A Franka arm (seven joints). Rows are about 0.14 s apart.
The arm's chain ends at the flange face. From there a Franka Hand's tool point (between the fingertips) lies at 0.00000 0.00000 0.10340 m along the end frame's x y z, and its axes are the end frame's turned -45 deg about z.
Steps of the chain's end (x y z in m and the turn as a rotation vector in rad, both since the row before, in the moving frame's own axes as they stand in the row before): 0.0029, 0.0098, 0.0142, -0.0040, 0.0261, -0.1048; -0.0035, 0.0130, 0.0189, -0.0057, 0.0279, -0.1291; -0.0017, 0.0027, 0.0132, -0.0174, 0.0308, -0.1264; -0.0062, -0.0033, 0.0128, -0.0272, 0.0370, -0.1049
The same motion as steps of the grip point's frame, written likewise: -0.0032, 0.0111, 0.0142, -0.0213, 0.0156, -0.1048; -0.0099, 0.0091, 0.0189, -0.0238, 0.0157, -0.1291; -0.0019, 0.0042, 0.0131, -0.0341, 0.0095, -0.1264; -0.0011, -0.0021, 0.0127, -0.0454, 0.0069, -0.1049
